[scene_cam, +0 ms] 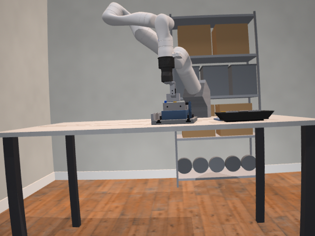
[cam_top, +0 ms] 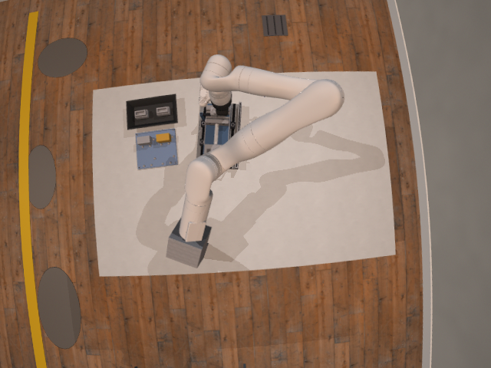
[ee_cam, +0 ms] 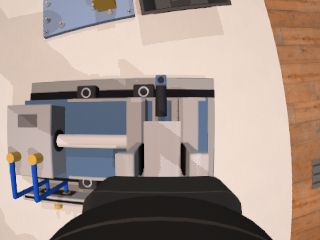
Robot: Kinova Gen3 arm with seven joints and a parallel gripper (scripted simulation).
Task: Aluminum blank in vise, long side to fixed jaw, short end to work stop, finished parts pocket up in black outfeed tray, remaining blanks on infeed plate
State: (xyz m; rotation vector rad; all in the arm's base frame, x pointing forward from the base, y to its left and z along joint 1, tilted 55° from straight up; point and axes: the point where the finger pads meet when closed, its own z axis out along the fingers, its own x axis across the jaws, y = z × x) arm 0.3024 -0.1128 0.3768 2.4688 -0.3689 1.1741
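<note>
My gripper is now 30 mm above the gray aluminum blank. From my hand the other things lie so: yellow brass blank (260 mm to the left, 120 mm below, 50 mm ahead); then vise (110 mm below, 60 mm behind, 40 mm to the left); then blue infeed plate (320 mm to the left, 140 mm below, 30 mm ahead).
</note>
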